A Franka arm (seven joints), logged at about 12 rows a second.
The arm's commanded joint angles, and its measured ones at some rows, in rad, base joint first. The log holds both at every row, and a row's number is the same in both.
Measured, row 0:
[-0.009, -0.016, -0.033, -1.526, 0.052, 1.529, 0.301]
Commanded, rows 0 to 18:
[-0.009, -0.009, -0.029, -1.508, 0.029, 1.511, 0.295]
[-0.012, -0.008, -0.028, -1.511, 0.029, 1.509, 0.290]
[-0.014, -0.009, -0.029, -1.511, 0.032, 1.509, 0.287]
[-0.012, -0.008, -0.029, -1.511, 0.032, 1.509, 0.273]
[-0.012, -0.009, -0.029, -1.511, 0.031, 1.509, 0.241]
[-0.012, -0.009, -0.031, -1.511, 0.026, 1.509, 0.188]
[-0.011, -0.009, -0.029, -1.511, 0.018, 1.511, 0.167]
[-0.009, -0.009, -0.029, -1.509, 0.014, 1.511, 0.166]
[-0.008, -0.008, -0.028, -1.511, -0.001, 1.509, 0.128]
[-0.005, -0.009, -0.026, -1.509, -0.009, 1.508, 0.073]
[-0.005, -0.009, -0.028, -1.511, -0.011, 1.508, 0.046]
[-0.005, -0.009, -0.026, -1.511, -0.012, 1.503, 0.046]
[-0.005, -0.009, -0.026, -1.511, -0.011, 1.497, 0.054]
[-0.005, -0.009, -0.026, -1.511, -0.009, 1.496, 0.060]
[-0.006, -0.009, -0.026, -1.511, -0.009, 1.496, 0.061]
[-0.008, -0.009, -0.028, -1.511, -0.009, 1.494, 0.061]
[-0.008, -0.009, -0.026, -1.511, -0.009, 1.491, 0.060]
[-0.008, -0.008, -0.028, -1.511, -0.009, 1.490, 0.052]
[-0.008, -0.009, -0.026, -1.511, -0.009, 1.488, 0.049]
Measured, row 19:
[-0.008, -0.015, -0.028, -1.526, 0.004, 1.504, 0.065]
